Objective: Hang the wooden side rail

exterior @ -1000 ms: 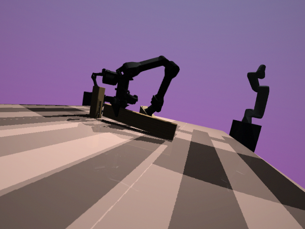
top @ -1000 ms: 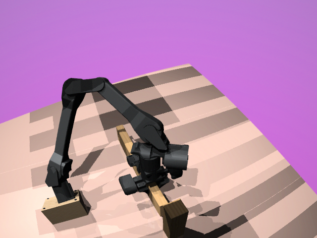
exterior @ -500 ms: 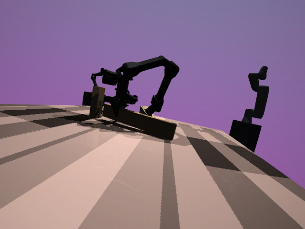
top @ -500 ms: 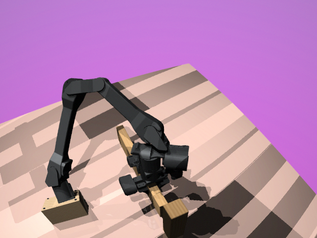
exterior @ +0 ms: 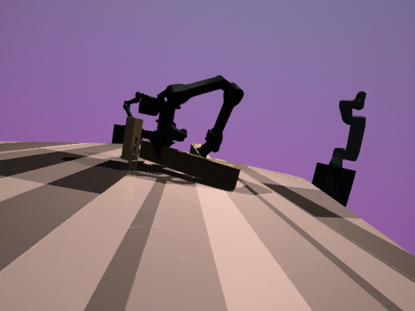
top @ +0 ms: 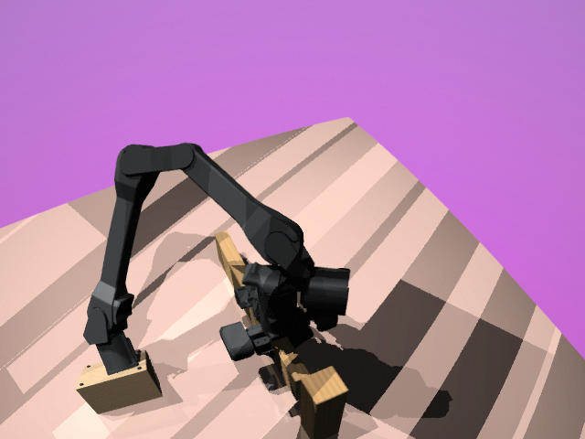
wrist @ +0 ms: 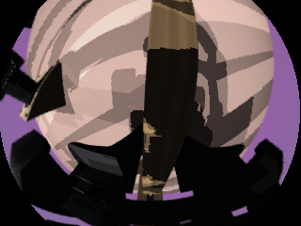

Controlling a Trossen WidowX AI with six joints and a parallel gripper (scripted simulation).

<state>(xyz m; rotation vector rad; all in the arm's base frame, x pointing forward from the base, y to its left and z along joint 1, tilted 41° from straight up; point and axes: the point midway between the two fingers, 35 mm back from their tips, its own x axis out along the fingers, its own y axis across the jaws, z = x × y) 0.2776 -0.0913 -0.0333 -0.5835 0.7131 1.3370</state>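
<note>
Now: the wooden headboard post 160 mm to the right of my gripper tip, 40 mm above it and 20 mm behind it.
</note>
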